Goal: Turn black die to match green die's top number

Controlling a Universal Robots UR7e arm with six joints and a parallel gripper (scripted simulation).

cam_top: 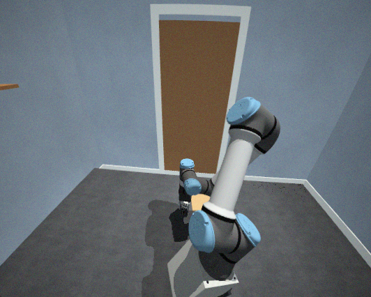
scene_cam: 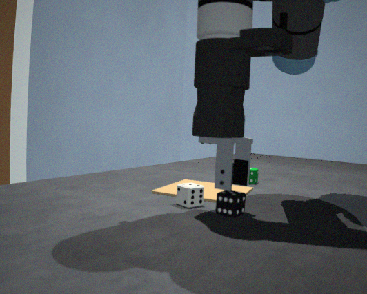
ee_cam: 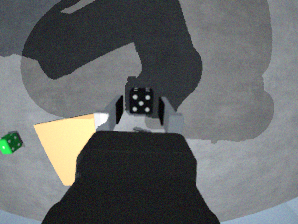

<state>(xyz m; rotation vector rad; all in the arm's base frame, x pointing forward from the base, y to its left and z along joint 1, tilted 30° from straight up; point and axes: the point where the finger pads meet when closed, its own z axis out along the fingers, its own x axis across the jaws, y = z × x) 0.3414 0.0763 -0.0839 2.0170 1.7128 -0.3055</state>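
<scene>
The black die lies 4 cm below my hand. The rest, counted from my hand: white die 7 cm ahead, 4 cm below, 2 cm to the right; tan mat 12 cm to the right, 8 cm ahead, 5 cm below; green die 27 cm to the right, 4 cm below, 4 cm ahead.
</scene>
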